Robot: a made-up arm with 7 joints.
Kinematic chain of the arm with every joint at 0, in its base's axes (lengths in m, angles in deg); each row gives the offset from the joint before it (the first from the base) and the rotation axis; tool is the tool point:
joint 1: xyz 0 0 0 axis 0 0.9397 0.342
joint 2: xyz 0 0 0 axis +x
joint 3: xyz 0 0 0 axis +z
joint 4: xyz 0.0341 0 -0.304 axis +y
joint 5: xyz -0.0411 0 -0.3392 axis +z
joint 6: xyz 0 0 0 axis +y
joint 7: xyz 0 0 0 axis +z
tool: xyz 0 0 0
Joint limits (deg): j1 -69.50..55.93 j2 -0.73..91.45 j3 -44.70..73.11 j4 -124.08..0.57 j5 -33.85..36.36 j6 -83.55..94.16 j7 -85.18..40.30
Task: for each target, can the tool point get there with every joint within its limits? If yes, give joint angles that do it. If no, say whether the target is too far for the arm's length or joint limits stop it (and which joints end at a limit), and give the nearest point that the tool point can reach.
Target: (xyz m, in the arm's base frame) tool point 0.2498 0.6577 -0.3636
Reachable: no: too far | nearest point 0.2043 0.5378 -0.2973 | short by 0.144 m
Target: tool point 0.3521 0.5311 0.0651
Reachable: yes | joints -44.08 75.95 5.82 -30.34 20.50 71.98 -38.30
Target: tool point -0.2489 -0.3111 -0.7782
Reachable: no: too far | nearest point -0.1936 -0.1652 -0.5774 | short by 0.254 m
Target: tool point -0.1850 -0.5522 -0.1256
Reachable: no: joint limits stop it (at a limit: joint 1, joint 2, joint 3, joint 4) | nearest point 0.1349 -0.3287 0.0997 | short by 0.451 m
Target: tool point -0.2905 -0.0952 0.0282
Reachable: no: joint limits stop it (at a limit: joint 1, joint 2, joint 3, joint 4) | nearest point -0.2088 0.1660 0.2551 | short by 0.355 m
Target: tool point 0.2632 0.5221 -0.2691
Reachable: yes | joints -14.75 58.02 6.22 -25.94 27.67 46.42 21.72
